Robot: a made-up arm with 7 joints. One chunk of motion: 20 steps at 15 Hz.
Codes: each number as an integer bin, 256 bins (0 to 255) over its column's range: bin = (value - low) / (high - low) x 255, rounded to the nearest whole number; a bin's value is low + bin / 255 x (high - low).
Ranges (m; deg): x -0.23..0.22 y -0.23..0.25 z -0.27..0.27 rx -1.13..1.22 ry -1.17..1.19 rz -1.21..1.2
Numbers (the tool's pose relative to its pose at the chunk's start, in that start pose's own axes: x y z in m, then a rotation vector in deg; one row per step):
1: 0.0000 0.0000 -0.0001 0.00 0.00 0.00
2: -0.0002 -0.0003 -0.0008 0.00 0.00 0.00
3: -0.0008 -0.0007 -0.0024 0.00 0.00 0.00
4: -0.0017 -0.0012 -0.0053 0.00 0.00 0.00
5: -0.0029 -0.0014 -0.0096 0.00 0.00 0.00
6: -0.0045 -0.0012 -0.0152 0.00 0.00 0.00
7: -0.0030 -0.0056 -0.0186 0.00 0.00 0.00
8: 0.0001 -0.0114 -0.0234 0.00 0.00 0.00
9: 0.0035 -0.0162 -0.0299 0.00 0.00 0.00
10: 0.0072 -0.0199 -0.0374 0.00 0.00 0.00
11: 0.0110 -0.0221 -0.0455 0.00 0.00 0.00
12: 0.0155 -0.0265 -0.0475 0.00 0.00 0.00
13: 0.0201 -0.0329 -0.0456 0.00 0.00 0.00
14: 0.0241 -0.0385 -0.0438 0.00 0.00 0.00
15: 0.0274 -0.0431 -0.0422 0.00 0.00 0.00
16: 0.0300 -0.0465 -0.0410 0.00 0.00 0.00
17: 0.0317 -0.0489 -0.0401 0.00 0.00 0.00
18: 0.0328 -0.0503 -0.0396 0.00 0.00 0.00
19: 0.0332 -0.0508 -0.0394 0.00 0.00 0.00
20: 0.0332 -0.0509 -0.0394 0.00 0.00 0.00
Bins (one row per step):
1: 130 122 127 123 126 128
2: 130 122 127 123 126 128
3: 130 122 126 123 126 128
4: 129 122 125 123 126 128
5: 129 121 123 123 126 128
6: 128 122 120 123 126 128
7: 129 119 119 123 126 128
8: 130 116 116 123 126 128
9: 132 114 113 123 126 128
10: 134 112 110 123 126 128
11: 137 110 106 123 126 128
12: 139 108 105 123 126 128
13: 142 105 106 123 126 128
14: 144 102 107 123 126 128
15: 146 99 108 123 126 128
16: 147 97 108 123 126 128
17: 148 96 109 123 126 128
18: 149 95 109 123 126 128
19: 149 95 109 123 126 128
20: 149 95 109 123 126 128

